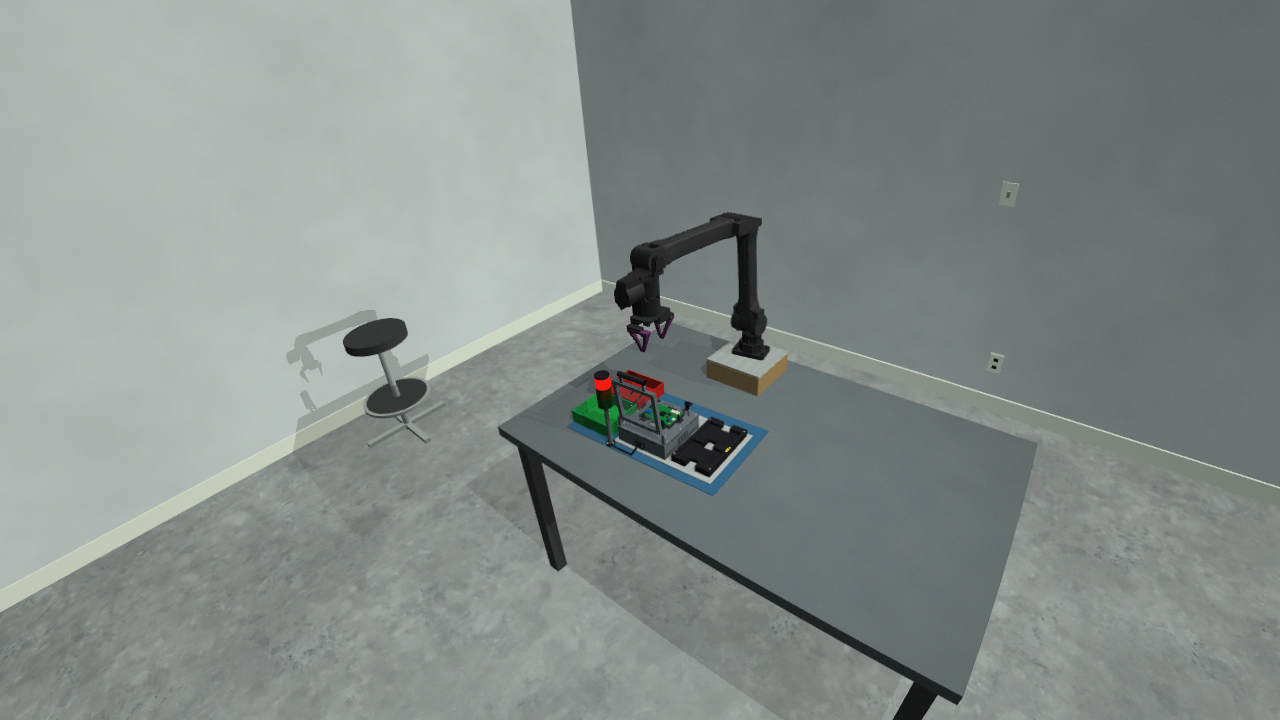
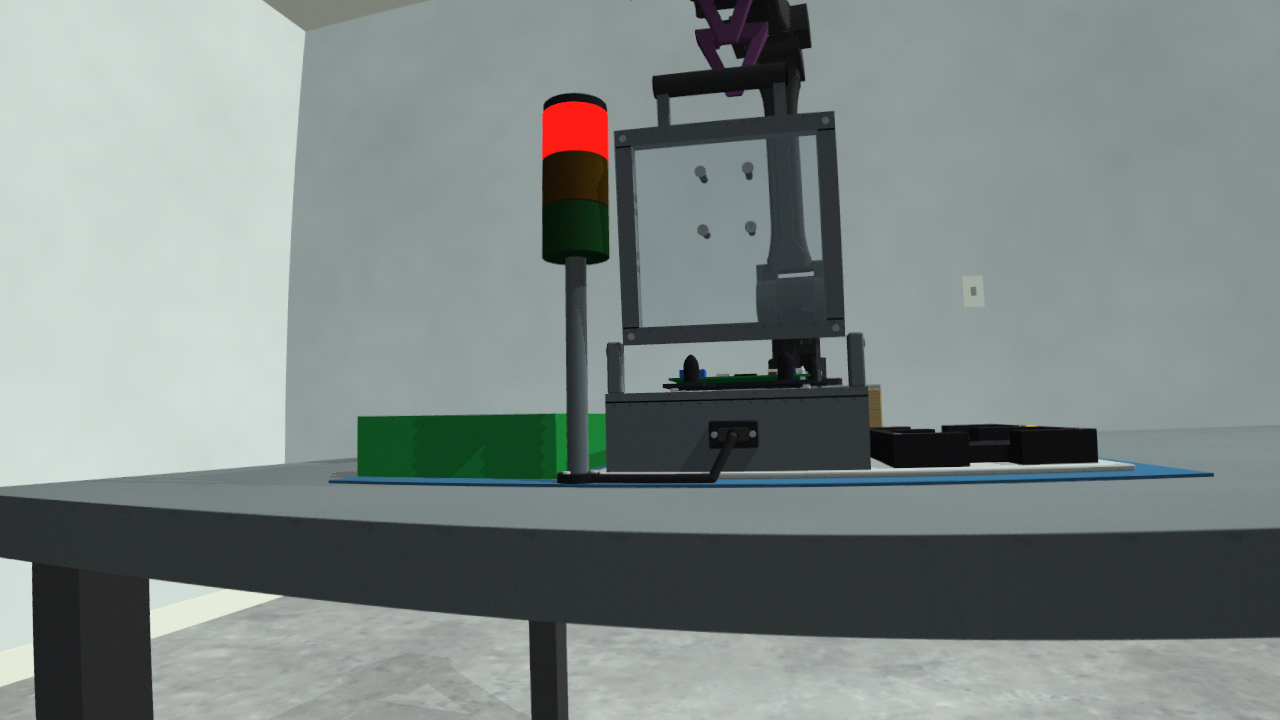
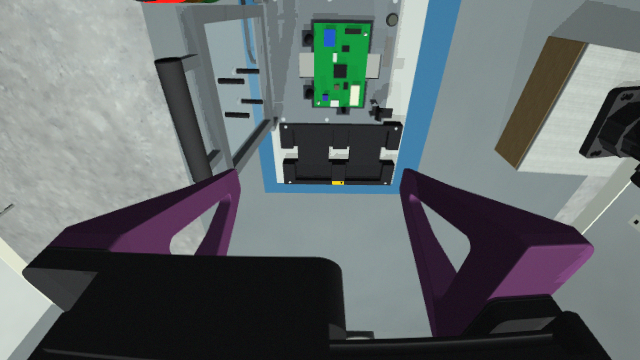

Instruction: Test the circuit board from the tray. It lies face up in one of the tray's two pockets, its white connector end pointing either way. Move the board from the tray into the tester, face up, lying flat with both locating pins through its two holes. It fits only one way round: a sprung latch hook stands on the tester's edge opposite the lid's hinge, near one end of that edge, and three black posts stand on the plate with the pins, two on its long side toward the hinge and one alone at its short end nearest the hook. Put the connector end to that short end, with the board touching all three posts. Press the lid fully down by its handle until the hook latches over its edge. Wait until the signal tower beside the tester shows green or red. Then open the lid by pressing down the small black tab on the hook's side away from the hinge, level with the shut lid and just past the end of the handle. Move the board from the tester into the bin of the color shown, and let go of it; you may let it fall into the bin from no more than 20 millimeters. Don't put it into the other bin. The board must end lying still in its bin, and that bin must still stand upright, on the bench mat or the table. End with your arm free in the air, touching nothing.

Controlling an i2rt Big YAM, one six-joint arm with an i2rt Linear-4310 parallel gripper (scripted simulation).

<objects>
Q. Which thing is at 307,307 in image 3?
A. The gripper.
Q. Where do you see a green circuit board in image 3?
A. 340,50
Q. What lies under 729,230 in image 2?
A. A clear lid.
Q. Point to a green bin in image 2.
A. At 510,446
</objects>
